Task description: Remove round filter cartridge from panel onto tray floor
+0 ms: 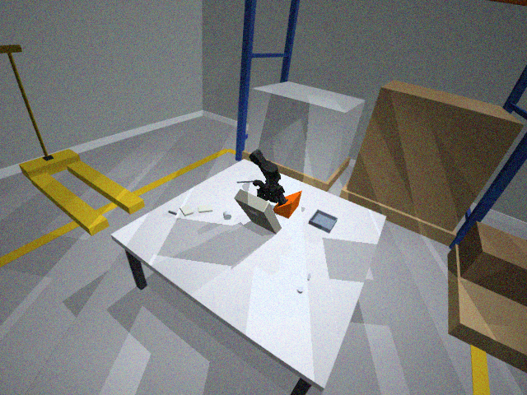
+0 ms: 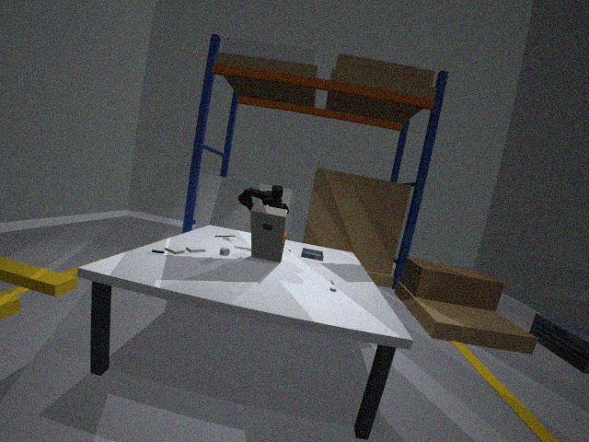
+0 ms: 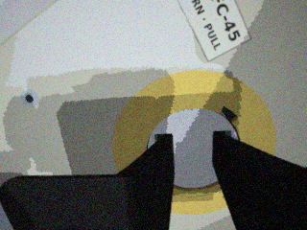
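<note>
Now: gripper tip 10 mm short of the round grey filter cartridge and 10 mm above it. The rest, counted from my gripper tip: pale service panel: 80 mm below, 40 mm behind; then dark tray: 360 mm behind, 340 mm to the left, 240 mm below.
</note>
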